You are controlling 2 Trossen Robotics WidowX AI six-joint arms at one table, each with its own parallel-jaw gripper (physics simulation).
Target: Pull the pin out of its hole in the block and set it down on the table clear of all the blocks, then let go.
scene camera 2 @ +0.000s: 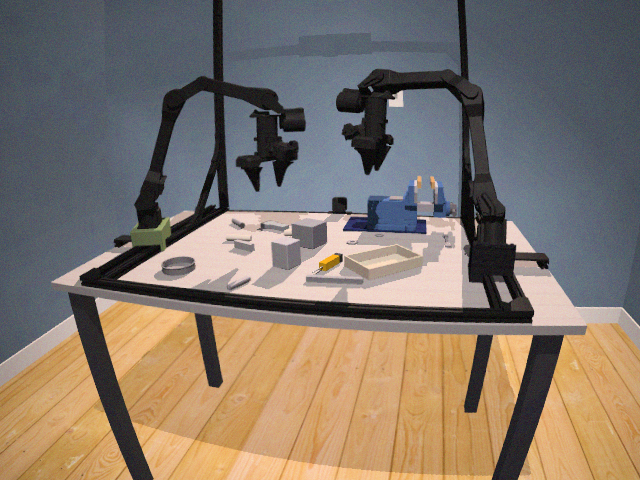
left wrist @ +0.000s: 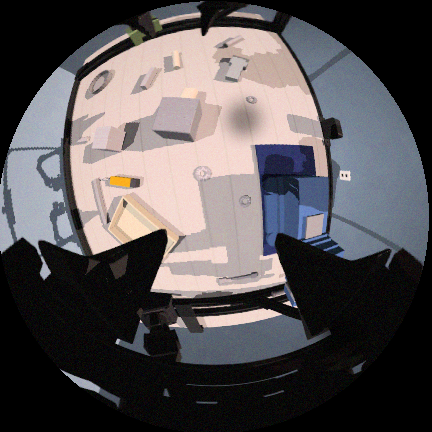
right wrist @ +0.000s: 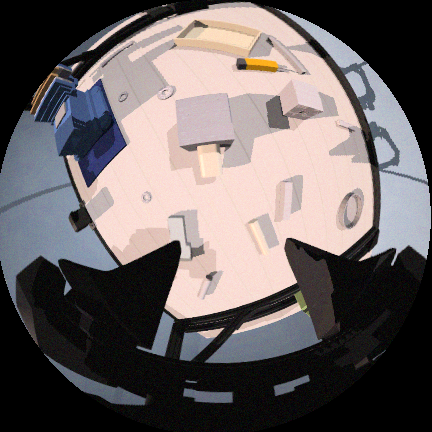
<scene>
my left gripper: scene camera 2; left wrist; not seen in the right wrist view (out of frame)
same spot on my left gripper: (left wrist: pixel 329 291) = (scene camera 2: pixel 378 149)
</scene>
